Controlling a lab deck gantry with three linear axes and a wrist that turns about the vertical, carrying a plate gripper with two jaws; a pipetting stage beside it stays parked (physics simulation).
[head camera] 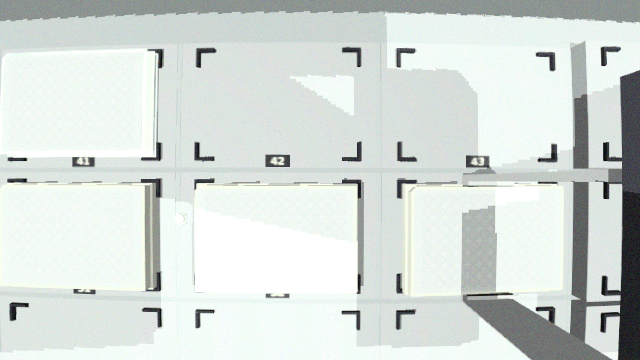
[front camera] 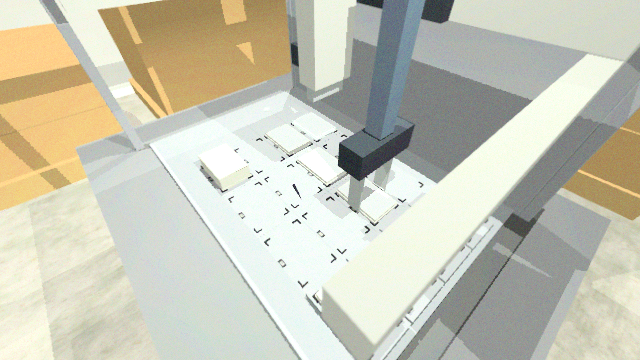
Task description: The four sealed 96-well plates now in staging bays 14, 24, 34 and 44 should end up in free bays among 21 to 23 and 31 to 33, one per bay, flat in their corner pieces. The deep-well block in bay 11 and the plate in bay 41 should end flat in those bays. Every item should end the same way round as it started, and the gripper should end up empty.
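Places are measured from the robot's base along level axes (x right, y ahead, z up), in metres.
Pixels of known places: gripper, fingertip midpoint: (head camera: 483,238) (front camera: 366,197); robot's base at its link origin: (front camera: 201,166).
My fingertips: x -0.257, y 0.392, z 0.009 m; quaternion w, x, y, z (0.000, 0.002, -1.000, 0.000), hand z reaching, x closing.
For each thing: its top centre in the pictures, then the offset to it from my fingertips. "spot": a spot on its surface instead.
- bay 33 at a spot on its surface: (head camera: 525,250) (front camera: 373,204) spot: dx +0.008, dy +0.029, dz +0.007 m
- bay 31 at a spot on its surface: (head camera: 75,235) (front camera: 289,137) spot: dx -0.001, dy -0.323, dz +0.005 m
- bay 32 at a spot on its surface: (head camera: 275,240) (front camera: 322,163) spot: dx +0.000, dy -0.164, dz +0.005 m
- bay 41 plate at its top centre: (head camera: 70,101) (front camera: 313,123) dx -0.107, dy -0.328, dz +0.005 m
- thick deep-well block at its top centre: (front camera: 222,159) dx +0.214, dy -0.328, dz +0.033 m
- small dark mark at a spot on its surface: (front camera: 296,191) spot: dx +0.116, dy -0.135, dz -0.005 m
- small round white peg at its top centre: (head camera: 179,219) dx -0.014, dy -0.243, dz -0.005 m
My gripper (front camera: 369,198) (head camera: 480,239) is down at deck level over bay 33. Its jaws stand along two opposite edges of the white plate in bay 33 (front camera: 382,206) (head camera: 525,250), seemingly touching them. That plate lies level within its corner pieces. White plates lie flat in bay 31 (front camera: 287,139) (head camera: 75,235) and bay 32 (front camera: 320,165) (head camera: 275,240). The bay 41 plate (front camera: 314,126) (head camera: 75,102) lies flat too. The thick deep-well block (front camera: 224,162) sits in bay 11. Bays 34 and 44 are hidden by the beam and the gripper body, so their contents cannot be told.
A cream gantry beam (front camera: 465,200) crosses the front view at the right. The parked cream column (front camera: 325,45) stands at the back. A small dark mark (front camera: 296,191) shows on the deck. A small round white peg (head camera: 181,218) stands between bays 31 and 32. Bays 42 and 43 hold no plate.
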